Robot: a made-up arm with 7 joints.
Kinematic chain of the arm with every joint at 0, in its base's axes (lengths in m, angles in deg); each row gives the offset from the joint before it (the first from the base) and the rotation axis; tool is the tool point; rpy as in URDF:
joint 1: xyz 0 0 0.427 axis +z
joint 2: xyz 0 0 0 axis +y
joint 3: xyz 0 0 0.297 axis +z
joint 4: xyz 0.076 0 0 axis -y
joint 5: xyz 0.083 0 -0.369 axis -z
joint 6: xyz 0 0 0 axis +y
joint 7: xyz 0.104 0 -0.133 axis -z
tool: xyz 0 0 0 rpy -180 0 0
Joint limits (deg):
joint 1: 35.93..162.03
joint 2: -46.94..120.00
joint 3: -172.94..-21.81
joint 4: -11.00..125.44
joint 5: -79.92..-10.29
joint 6: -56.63..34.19
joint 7: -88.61..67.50
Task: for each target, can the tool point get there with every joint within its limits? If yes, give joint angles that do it. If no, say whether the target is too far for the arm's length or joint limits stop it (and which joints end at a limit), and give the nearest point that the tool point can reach.
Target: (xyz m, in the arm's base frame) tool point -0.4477 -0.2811 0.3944
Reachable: no: joint limits stop it (at a limit: joint 1, joint 3, joint 5, joint 6) | nearest point -0.3778 -0.3550 0.3952 | short by 0.102 m
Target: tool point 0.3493 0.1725 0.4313
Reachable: yes | joints 143.83 46.11 -127.87 19.67 -73.19 -5.32 24.77
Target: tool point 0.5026 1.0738 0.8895
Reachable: no: too far | nearest point 0.3293 0.7035 0.7300 | short by 0.439 m
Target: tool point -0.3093 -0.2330 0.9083
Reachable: no: joint limits stop it (at a limit: joint 1, joint 3, joint 5, joint 6) | nearest point -0.2666 -0.2868 0.9046 | short by 0.069 m
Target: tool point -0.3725 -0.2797 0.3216
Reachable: no: joint limits stop it (at a limit: joint 1, joint 3, joint 5, joint 6) | nearest point -0.3361 -0.3167 0.3234 | short by 0.052 m
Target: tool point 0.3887 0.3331 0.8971
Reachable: yes | joints 79.96 -9.03 -47.01 83.74 -58.13 -17.73 -38.71
